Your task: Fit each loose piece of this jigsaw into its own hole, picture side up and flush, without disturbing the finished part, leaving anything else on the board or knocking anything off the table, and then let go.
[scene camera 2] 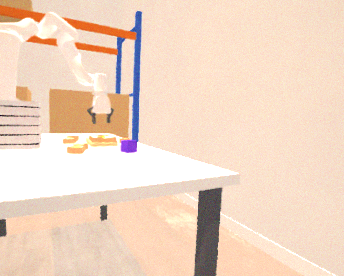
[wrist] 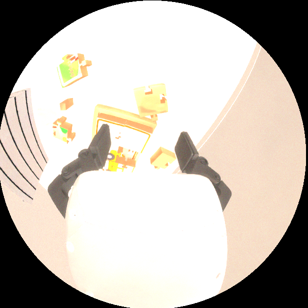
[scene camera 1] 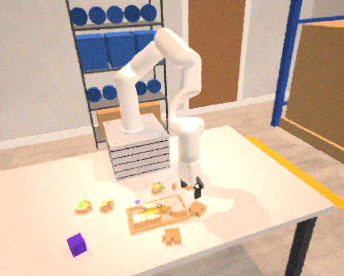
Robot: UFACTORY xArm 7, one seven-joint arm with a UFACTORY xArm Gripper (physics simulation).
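My gripper (scene camera 1: 192,189) (scene camera 2: 101,120) (wrist: 144,136) is open and empty, hanging above the table near the board. The wooden jigsaw board (scene camera 1: 161,225) (wrist: 125,116) holds pieces with a yellow vehicle picture. A loose piece (scene camera 1: 197,208) (wrist: 150,104) with a plain tan top lies beside the board's right end in scene camera 1. Another plain tan piece (scene camera 1: 171,236) (wrist: 163,158) lies in front. Pieces with green picture parts lie behind, one (scene camera 1: 157,188) (wrist: 62,131) near the board, another (wrist: 69,71) partly hidden by the gripper in scene camera 1.
Two pieces, one green-topped (scene camera 1: 83,206) and one smaller (scene camera 1: 107,205), lie left of the board. A purple cube (scene camera 1: 77,244) (scene camera 2: 129,146) stands at the front left. A small purple disc (scene camera 1: 137,202) and a small tan block (scene camera 1: 174,186) (wrist: 66,103) lie behind the board.
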